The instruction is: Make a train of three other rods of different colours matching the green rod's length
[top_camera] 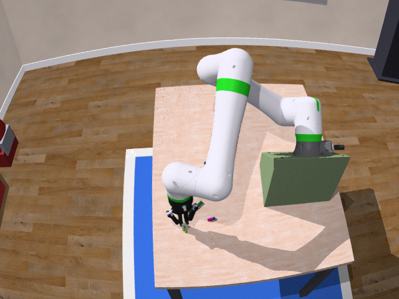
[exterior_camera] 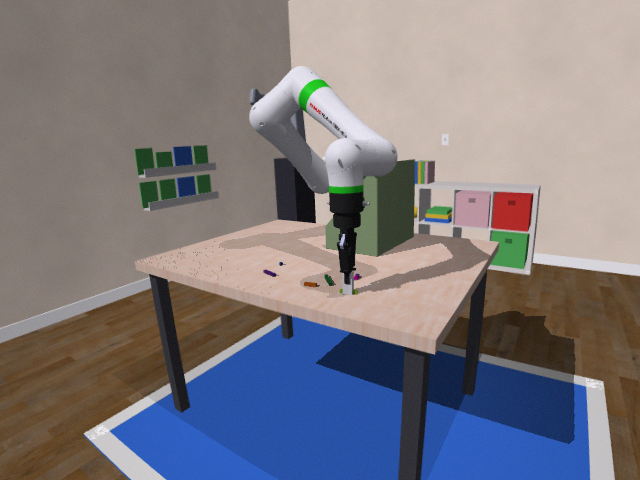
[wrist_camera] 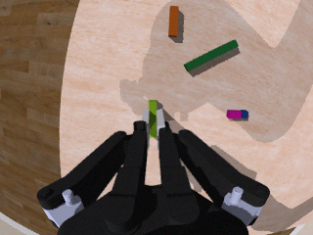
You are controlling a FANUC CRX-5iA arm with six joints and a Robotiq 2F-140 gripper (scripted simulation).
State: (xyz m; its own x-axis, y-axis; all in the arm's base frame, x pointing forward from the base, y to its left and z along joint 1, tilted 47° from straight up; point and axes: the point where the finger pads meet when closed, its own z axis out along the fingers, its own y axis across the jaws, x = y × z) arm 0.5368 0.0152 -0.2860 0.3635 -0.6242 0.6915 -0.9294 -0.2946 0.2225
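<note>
My hand is 11 cm past the magenta rod, 5 cm to the left of it and 3 cm above it. The rest, counted from my hand: lime rod (3 cm below); then orange rod (13 cm to the right, 3 cm below, 2 cm ahead); then green rod (11 cm to the right, 4 cm behind, 3 cm below).
</note>
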